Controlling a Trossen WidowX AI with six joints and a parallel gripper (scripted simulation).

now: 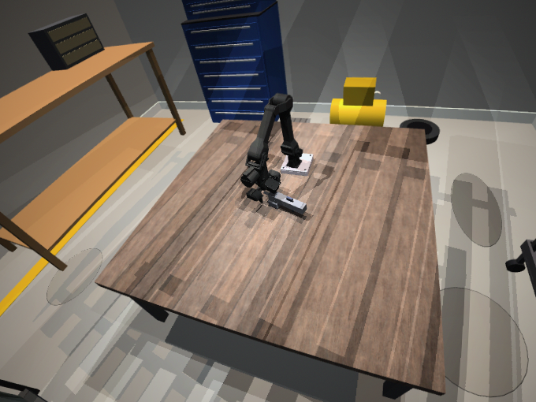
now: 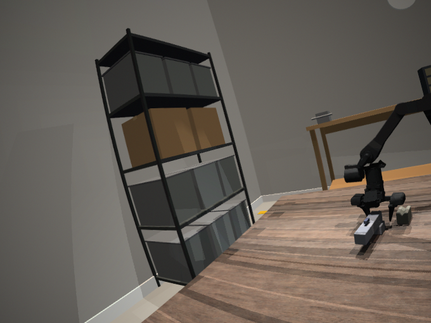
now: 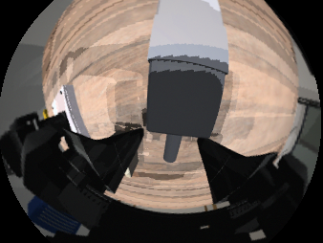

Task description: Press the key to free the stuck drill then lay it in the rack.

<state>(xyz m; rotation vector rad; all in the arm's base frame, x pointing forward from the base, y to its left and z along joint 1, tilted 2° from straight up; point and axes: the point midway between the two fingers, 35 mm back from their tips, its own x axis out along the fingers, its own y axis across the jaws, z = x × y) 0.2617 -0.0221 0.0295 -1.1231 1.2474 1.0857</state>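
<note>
Now: gripper tip 5 cm to the right of the drill, 3 cm below it and 1 cm short of it. Also, from my gripper tip: small rack 8 cm behind, 4 cm to the right; then grey housing block 11 cm to the left, 2 cm ahead, 2 cm above; then dark key 14 cm to the left, 3 cm above, 2 cm ahead.
</note>
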